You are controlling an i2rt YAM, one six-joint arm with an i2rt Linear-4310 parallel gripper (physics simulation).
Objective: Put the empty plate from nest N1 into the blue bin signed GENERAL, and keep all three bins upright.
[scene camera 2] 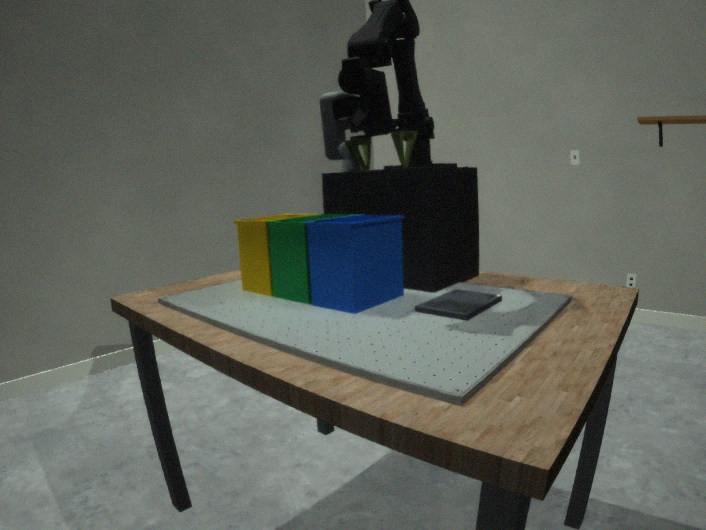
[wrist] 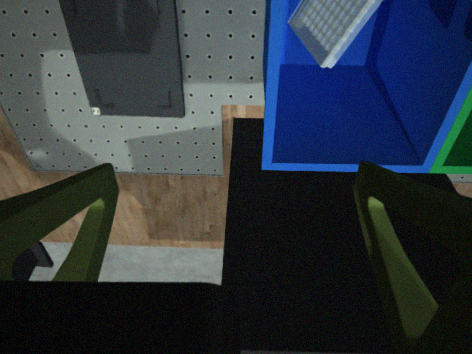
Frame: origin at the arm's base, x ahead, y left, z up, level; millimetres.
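Seen in the pictures: gripper, fingertip midpoint: [scene camera 2: 385, 170] [wrist: 235, 176]; arm's base, origin of the base link: [scene camera 2: 419, 168].
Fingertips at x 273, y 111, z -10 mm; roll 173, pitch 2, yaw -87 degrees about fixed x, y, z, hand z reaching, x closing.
Pixels of each thing's top centre, then the offset from my fingertips to it. "spot": a spot on its surface instead. Level surfaces: height alone.
- clear well plate, surface spot: [wrist: 335, 30] spot: dx -9, dy -81, dz -207 mm
- blue bin, middle of its top: [wrist: 376, 59] [scene camera 2: 355, 218] dx +11, dy -80, dz -100 mm
- dark flat nest, middle of its top: [wrist: 125, 56] [scene camera 2: 460, 299] dx -71, dy +130, dz -265 mm
- grey perforated board, its level: dz -279 mm
- wooden table, its level: dz -292 mm
A clear well plate [wrist: 335, 30] lies tilted inside the blue bin [scene camera 2: 356, 265] [wrist: 267, 100], partly cut off by the top of the wrist view; it is hidden by the bin's walls in the scene view. The blue, green [scene camera 2: 289, 259] [wrist: 457, 130] and yellow [scene camera 2: 254, 256] bins stand upright side by side. My gripper [scene camera 2: 380, 166] [wrist: 235, 176] is open with nothing between its fingers, higher than the bins and behind them, near the black pedestal. A dark flat nest [scene camera 2: 459, 303] [wrist: 140, 82] beside the blue bin shows no plate on it. The bin's sign does not show.
A grey perforated board [scene camera 2: 364, 342] [wrist: 220, 65] lies on the wooden table [scene camera 2: 547, 399] [wrist: 185, 215] under the bins and nest. The black pedestal [scene camera 2: 450, 228] stands directly behind the bins, at the table's rear edge.
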